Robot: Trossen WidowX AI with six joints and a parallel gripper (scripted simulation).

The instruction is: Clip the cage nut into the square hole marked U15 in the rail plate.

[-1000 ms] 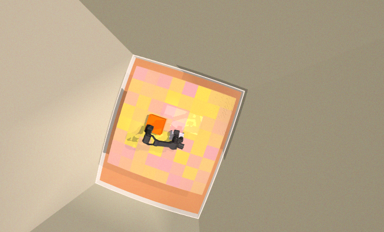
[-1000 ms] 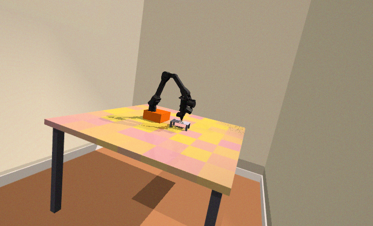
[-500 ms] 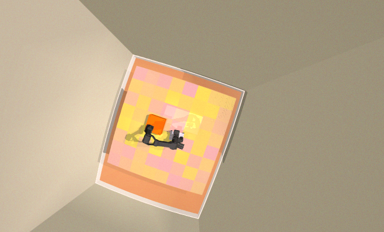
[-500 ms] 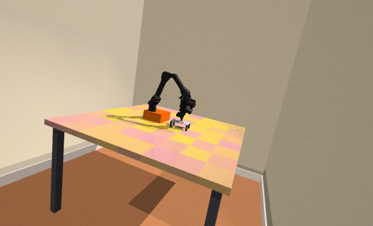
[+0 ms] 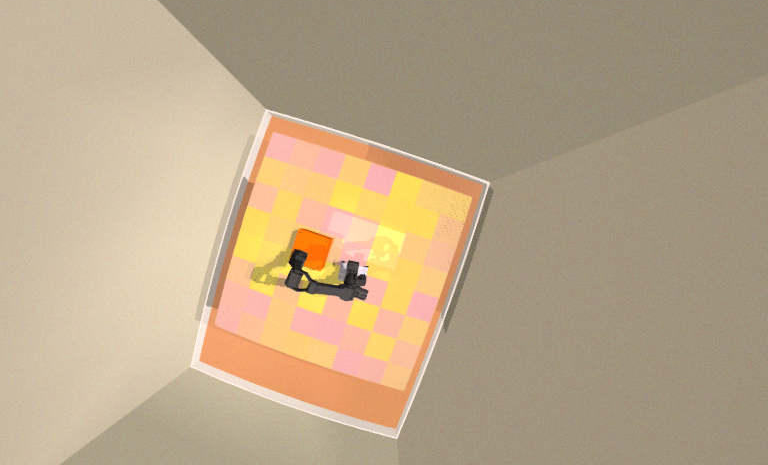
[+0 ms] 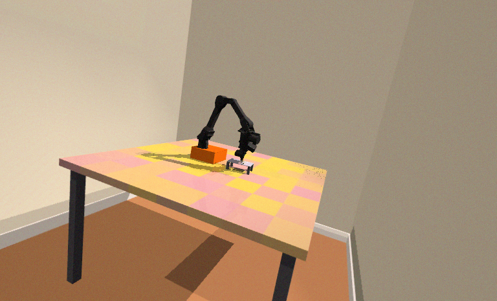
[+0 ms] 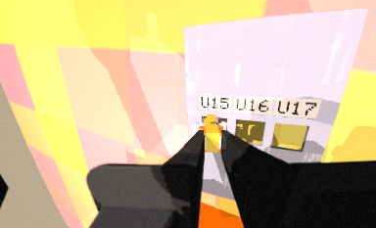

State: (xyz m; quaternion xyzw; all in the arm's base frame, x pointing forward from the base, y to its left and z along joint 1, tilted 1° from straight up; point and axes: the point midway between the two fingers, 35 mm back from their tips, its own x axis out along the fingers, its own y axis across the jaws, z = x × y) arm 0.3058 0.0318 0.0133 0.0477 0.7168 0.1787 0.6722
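Right now my gripper tip is 1 cm above the cage nut.
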